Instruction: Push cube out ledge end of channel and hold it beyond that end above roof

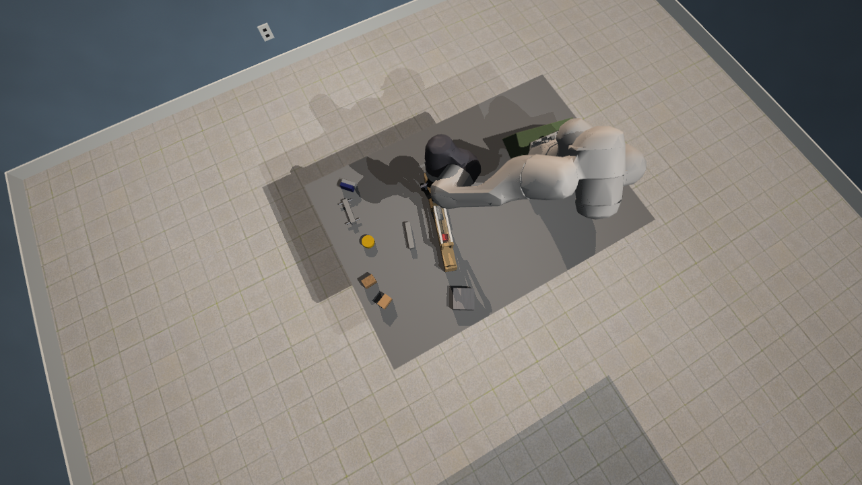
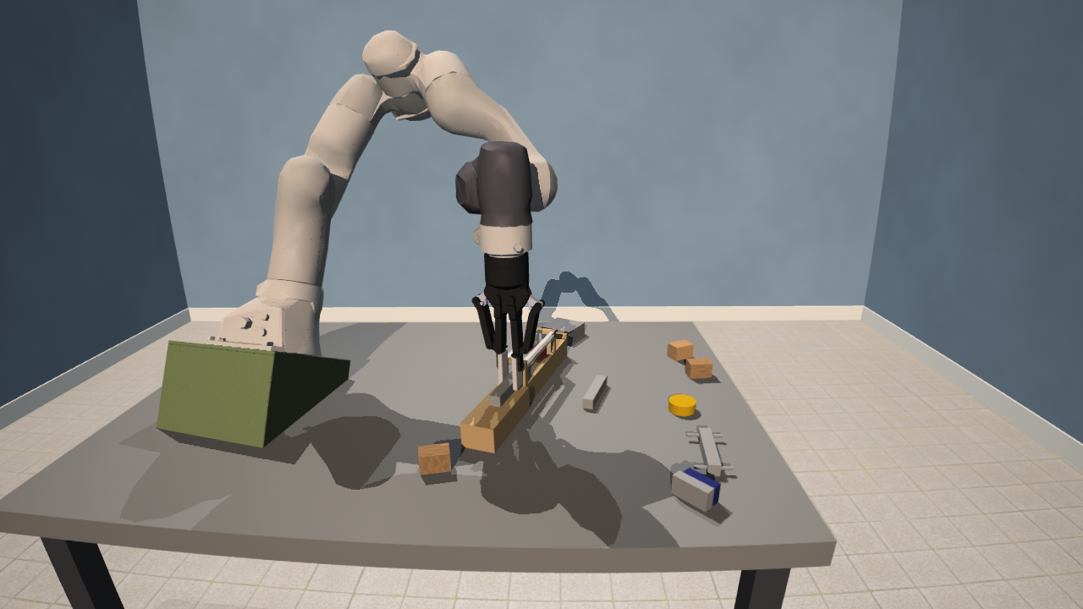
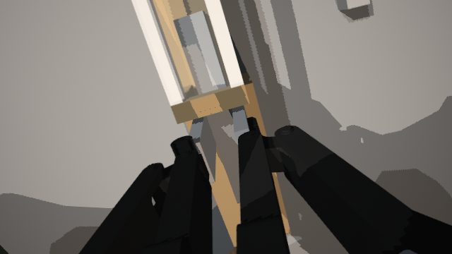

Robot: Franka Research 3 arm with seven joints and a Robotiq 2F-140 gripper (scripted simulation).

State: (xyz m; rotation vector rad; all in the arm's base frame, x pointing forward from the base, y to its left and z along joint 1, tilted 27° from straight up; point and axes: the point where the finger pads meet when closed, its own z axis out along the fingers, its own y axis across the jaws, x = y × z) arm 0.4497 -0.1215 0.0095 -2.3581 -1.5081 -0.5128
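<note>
Now: hand 30 mm above the long grey bar. The rest, counted from my hand: short grey bar 160 mm ahead, 40 mm to the left, 70 mm below; red cube 60 mm ahead, 140 mm to the left, 30 mm below; long wooden channel 40 mm ahead, 100 mm to the left, 30 mm below.
</note>
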